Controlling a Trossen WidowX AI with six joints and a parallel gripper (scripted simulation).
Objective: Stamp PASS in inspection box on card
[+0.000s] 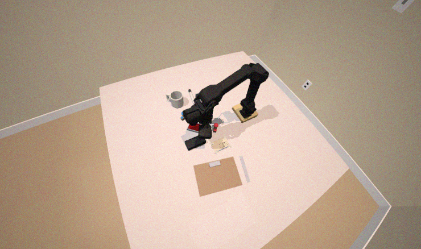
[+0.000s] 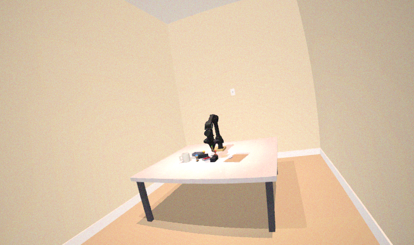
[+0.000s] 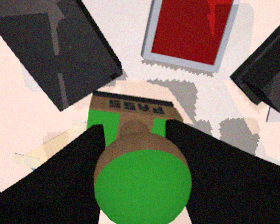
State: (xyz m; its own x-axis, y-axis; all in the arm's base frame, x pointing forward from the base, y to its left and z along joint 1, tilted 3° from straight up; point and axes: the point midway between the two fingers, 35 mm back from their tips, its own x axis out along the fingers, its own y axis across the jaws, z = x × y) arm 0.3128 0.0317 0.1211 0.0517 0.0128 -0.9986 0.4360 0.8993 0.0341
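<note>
The cream card is 70 mm behind my gripper tip, 90 mm to the left of it and 100 mm below it. The rest, counted from my gripper tip: black box 60 mm ahead, 30 mm to the left, 80 mm below; then red ink pad 20 mm ahead, 70 mm to the right, 90 mm below; then red-knobbed stamp 80 mm behind, 10 mm to the right, 80 mm below.
</note>
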